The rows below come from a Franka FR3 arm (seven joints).
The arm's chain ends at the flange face. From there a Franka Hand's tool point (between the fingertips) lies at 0.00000 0.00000 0.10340 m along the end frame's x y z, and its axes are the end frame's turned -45 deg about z.
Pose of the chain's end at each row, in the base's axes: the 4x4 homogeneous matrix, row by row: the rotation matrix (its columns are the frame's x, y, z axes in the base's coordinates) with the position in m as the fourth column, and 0 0 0 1 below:
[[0.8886 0.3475 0.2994 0.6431], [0.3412 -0.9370 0.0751 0.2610], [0.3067 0.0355 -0.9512 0.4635], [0 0 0 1]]
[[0.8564 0.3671 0.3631 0.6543], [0.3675 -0.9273 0.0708 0.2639], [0.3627 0.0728 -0.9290 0.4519], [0 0 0 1]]
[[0.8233 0.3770 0.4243 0.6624], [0.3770 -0.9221 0.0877 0.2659], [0.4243 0.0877 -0.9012 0.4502], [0 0 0 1]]
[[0.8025 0.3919 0.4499 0.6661], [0.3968 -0.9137 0.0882 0.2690], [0.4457 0.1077 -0.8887 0.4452], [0 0 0 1]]
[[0.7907 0.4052 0.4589 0.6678], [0.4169 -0.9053 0.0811 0.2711], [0.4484 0.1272 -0.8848 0.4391], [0 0 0 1]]
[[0.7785 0.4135 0.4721 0.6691], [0.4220 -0.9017 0.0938 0.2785], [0.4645 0.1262 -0.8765 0.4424], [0 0 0 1]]
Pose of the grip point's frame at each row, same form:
[[0.3826 0.8741 0.2994 0.6741], [0.9038 -0.4213 0.0751 0.2688], [0.1918 0.2420 -0.9512 0.3651], [0 0 0 1]]
[[0.3460 0.8651 0.3631 0.6918], [0.9156 -0.3958 0.0708 0.2712], [0.2050 0.3079 -0.9290 0.3558], [0 0 0 1]]
[[0.3156 0.8487 0.4243 0.7063], [0.9186 -0.3854 0.0877 0.2750], [0.2380 0.3620 -0.9012 0.3570], [0 0 0 1]]
[[0.2903 0.8446 0.4499 0.7126], [0.9267 -0.3655 0.0882 0.2781], [0.2390 0.3913 -0.8887 0.3533], [0 0 0 1]]
[[0.2726 0.8456 0.4589 0.7153], [0.9349 -0.3454 0.0811 0.2795], [0.2271 0.4070 -0.8848 0.3476], [0 0 0 1]]
[[0.2581 0.8429 0.4721 0.7179], [0.9360 -0.3392 0.0938 0.2882], [0.2392 0.4177 -0.8765 0.3518], [0 0 0 1]]

